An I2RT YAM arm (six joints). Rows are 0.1 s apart.
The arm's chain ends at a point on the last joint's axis. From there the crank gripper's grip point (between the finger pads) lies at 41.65 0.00 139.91 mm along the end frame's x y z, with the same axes.
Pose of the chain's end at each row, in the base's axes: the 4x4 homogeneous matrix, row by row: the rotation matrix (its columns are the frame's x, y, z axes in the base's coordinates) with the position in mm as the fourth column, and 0 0 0 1 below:
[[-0.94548 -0.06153 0.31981 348.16], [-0.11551 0.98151 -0.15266 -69.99], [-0.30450 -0.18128 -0.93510 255.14], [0 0 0 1]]
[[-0.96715 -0.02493 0.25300 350.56], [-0.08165 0.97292 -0.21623 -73.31], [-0.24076 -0.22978 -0.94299 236.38], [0 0 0 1]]
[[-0.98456 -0.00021 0.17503 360.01], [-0.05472 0.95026 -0.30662 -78.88], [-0.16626 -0.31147 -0.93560 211.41], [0 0 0 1]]
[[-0.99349 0.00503 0.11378 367.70], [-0.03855 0.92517 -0.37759 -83.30], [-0.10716 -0.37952 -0.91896 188.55], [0 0 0 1]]
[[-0.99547 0.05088 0.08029 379.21], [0.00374 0.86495 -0.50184 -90.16], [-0.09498 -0.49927 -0.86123 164.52], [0 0 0 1]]
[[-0.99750 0.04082 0.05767 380.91], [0.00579 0.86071 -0.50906 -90.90], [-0.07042 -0.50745 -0.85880 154.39], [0 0 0 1]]
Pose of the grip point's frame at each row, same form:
[[-0.94548 -0.06153 0.31981 353.53], [-0.11551 0.98151 -0.15266 -96.16], [-0.30450 -0.18128 -0.93510 111.63], [0 0 0 1]]
[[-0.96715 -0.02493 0.25300 345.68], [-0.08165 0.97292 -0.21623 -106.96], [-0.24076 -0.22978 -0.94299 94.42], [0 0 0 1]]
[[-0.98456 -0.00021 0.17503 343.49], [-0.05472 0.95026 -0.30662 -124.06], [-0.16626 -0.31147 -0.93560 73.59], [0 0 0 1]]
[[-0.99349 0.00503 0.11378 342.24], [-0.03855 0.92517 -0.37759 -137.73], [-0.10716 -0.37952 -0.91896 55.52], [0 0 0 1]]
[[-0.99547 0.05088 0.08029 348.98], [0.00374 0.86495 -0.50184 -160.22], [-0.09498 -0.49927 -0.86123 40.07], [0 0 0 1]]
[[-0.99750 0.04082 0.05767 347.43], [0.00579 0.86071 -0.50906 -161.88], [-0.07042 -0.50745 -0.85880 31.30], [0 0 0 1]]

